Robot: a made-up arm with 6 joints.
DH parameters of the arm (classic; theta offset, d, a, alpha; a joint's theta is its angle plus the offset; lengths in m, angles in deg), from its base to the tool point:
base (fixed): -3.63 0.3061 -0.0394 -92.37
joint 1: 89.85 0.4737 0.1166 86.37
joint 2: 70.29 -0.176 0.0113 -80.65
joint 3: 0 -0.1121 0.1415 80.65
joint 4: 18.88 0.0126 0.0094 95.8
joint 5: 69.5 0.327 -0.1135 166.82
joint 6: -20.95 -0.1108 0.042 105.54
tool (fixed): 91.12 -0.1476 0 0
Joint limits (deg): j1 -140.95..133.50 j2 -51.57..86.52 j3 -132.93..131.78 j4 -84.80..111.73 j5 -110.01..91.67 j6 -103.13..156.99
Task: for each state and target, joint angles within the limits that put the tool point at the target. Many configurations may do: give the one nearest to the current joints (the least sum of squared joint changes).
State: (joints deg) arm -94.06 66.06 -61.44 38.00 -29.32 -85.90
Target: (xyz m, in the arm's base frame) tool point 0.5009 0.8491 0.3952
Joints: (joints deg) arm -113.43 32.43 -20.57 29.93 -10.38 -103.13
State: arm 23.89 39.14 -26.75 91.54 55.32 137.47
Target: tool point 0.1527 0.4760 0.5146
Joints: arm 21.69 65.42 -71.25 111.73 91.67 123.46
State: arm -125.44 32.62 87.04 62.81 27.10 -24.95
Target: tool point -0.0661 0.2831 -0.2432
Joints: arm -100.41 27.39 95.86 111.73 26.03 -13.92
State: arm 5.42 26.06 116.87 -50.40 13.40 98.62
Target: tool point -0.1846 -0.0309 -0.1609
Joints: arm -9.36 -14.32 121.99 -32.94 20.47 97.98
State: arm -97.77 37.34 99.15 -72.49 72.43 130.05
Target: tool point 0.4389 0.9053 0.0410
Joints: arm -95.06 80.71 102.38 -73.37 91.67 117.03
